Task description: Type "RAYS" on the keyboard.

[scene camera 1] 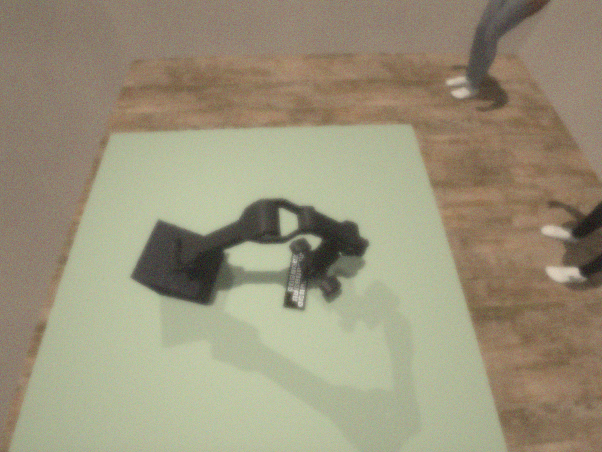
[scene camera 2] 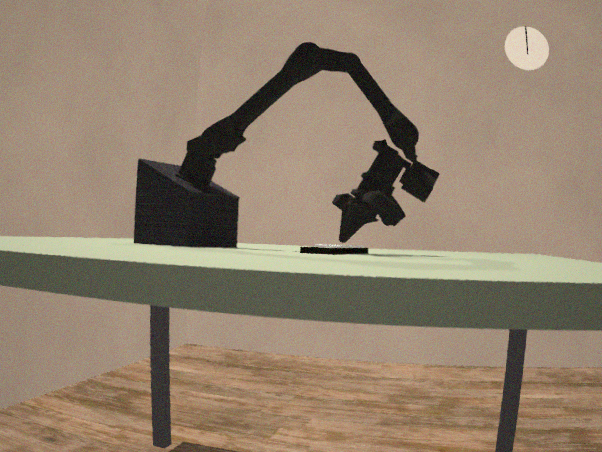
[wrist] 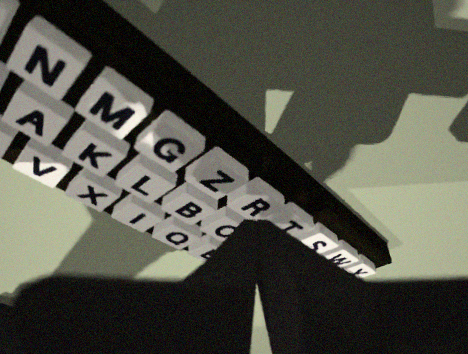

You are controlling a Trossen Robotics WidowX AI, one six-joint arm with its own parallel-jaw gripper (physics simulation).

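Pixels of known places: gripper, fingertip midpoint: (scene camera 1: 302,280) (scene camera 2: 341,241) (wrist: 254,232); arm's base, link origin: (scene camera 1: 181,261) (scene camera 2: 191,180).
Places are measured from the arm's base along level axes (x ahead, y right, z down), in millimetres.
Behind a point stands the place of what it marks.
A black keyboard (scene camera 1: 295,285) @[x 301, y 107, z 126 mm] (scene camera 2: 334,250) @[x 312, y 180, z 135 mm] with white letter keys lies flat on the green table. In the wrist view its rows run from upper left to lower right. The R key (wrist: 255,205) @[x 331, y 97, z 126 mm] shows just above the fingertips, the S key (wrist: 318,244) @[x 318, y 132, z 126 mm] to their right, and the A key (wrist: 35,117) @[x 341, y 26, z 126 mm] at the far left. The Y key (wrist: 361,271) @[x 305, y 167, z 126 mm] seems to be the small one at the right end. My gripper (scene camera 2: 343,241) @[x 325, y 99, z 119 mm] (wrist: 254,232) @[x 325, y 99, z 119 mm] is shut and empty, tips down, a little above the keyboard and apart from it. The fingers hide some keys beside the O key (wrist: 225,230) @[x 312, y 94, z 126 mm].
The green table (scene camera 1: 200,165) @[x 49, y -455, z 142 mm] (scene camera 2: 75,265) @[x 48, y 672, z 151 mm] carries the arm's dark base block (scene camera 1: 175,260) @[x 13, y 30, z -78 mm] (scene camera 2: 185,215) @[x 15, y 96, z 80 mm] to the left of the keyboard. A person's legs (scene camera 1: 482,50) show on the wooden floor beyond the table, and another pair of feet (scene camera 1: 562,274) at the right.
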